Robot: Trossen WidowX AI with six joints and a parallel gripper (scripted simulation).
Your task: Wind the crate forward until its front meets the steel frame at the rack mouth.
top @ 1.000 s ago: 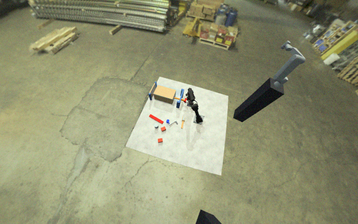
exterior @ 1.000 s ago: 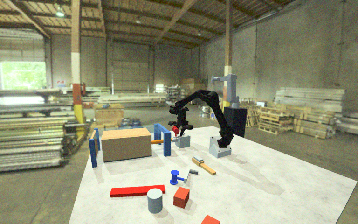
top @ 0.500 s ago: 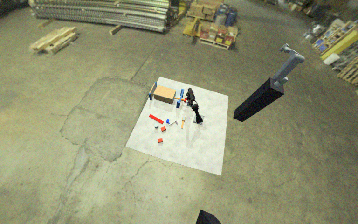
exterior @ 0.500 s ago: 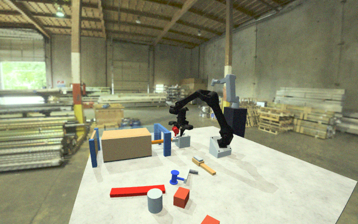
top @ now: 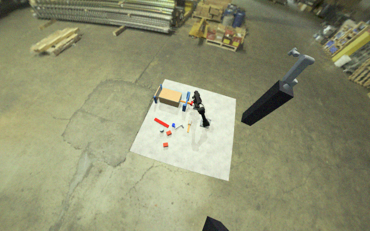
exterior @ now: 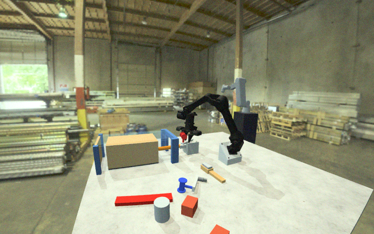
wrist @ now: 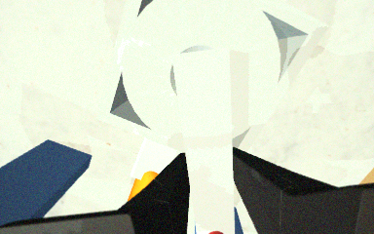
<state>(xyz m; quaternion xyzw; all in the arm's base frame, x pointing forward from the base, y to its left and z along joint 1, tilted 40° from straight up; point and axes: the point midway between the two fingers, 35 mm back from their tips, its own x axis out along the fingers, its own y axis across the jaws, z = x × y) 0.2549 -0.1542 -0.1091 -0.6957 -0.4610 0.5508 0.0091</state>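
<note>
The red-knobbed winch handle is 20 mm above my gripper tip, 10 mm to the left of it and 10 mm ahead of it. The rest, counted from my gripper tip: blue frame 120 mm ahead, 20 mm above, 10 mm to the right; red knob 50 mm above, 40 mm ahead, 30 mm to the left; grey winch 60 mm below, 50 mm behind, 40 mm to the right.
</note>
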